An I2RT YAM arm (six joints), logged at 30 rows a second.
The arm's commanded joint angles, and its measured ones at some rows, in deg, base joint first. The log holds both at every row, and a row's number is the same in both.
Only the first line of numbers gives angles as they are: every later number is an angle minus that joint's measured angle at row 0.
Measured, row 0:
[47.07, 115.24, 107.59, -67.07, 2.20, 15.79]
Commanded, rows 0 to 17:
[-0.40, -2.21, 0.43, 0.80, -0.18, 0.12]
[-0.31, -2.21, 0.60, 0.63, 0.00, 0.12]
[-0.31, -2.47, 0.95, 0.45, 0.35, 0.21]
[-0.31, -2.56, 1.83, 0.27, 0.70, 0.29]
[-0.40, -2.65, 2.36, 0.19, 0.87, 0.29]
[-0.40, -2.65, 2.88, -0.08, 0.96, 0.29]
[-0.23, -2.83, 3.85, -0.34, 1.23, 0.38]
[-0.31, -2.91, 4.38, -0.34, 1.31, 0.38]
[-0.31, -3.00, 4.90, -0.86, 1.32, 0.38]
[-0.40, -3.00, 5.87, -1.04, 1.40, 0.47]
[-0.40, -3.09, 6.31, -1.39, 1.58, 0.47]
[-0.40, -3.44, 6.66, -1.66, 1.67, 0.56]
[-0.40, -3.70, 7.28, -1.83, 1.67, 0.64]
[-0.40, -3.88, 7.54, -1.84, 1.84, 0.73]
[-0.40, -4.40, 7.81, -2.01, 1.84, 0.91]
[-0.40, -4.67, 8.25, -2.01, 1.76, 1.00]
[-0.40, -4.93, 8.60, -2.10, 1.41, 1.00]
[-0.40, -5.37, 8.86, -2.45, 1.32, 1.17]
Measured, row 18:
[-0.02, -0.96, 5.44, -1.66, 0.48, 0.44]
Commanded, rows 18 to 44:
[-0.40, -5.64, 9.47, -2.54, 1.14, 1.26]
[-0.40, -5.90, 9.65, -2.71, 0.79, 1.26]
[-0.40, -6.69, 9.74, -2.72, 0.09, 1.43]
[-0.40, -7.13, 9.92, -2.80, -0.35, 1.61]
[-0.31, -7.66, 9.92, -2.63, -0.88, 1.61]
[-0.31, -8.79, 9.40, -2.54, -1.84, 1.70]
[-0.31, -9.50, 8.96, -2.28, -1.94, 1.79]
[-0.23, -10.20, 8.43, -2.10, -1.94, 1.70]
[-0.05, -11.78, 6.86, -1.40, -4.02, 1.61]
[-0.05, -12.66, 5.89, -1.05, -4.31, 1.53]
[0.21, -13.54, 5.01, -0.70, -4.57, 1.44]
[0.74, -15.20, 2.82, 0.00, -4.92, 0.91]
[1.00, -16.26, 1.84, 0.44, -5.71, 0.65]
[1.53, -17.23, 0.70, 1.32, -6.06, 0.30]
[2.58, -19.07, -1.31, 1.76, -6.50, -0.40]
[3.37, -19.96, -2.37, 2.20, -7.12, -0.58]
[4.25, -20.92, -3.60, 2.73, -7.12, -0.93]
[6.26, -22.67, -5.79, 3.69, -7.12, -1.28]
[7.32, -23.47, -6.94, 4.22, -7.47, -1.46]
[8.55, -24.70, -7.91, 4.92, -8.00, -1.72]
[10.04, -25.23, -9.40, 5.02, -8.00, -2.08]
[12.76, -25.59, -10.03, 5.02, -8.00, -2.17]
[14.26, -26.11, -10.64, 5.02, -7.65, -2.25]
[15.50, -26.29, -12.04, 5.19, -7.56, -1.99]
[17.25, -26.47, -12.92, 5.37, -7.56, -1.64]
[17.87, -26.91, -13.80, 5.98, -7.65, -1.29]
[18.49, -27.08, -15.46, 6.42, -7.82, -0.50]
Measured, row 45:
[16.68, -24.48, -13.05, 3.19, -7.17, -0.70]
